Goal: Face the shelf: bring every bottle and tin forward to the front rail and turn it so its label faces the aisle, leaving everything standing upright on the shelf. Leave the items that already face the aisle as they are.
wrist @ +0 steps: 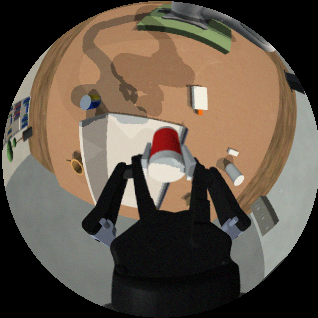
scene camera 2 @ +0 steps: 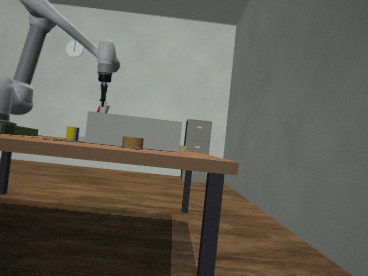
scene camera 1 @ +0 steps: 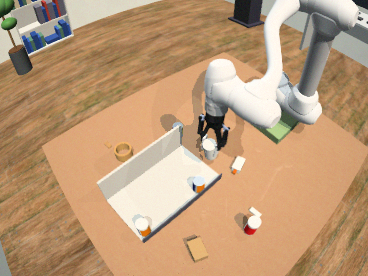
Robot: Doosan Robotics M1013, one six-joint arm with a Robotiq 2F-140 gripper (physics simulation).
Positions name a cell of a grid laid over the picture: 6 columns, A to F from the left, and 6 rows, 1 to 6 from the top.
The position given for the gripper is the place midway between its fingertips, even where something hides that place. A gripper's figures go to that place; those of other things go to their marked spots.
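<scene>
A white shelf tray (wrist: C3) is 0.39 m from the lens, while the gripper (wrist: D3) is 0.2 m from the lens.
</scene>
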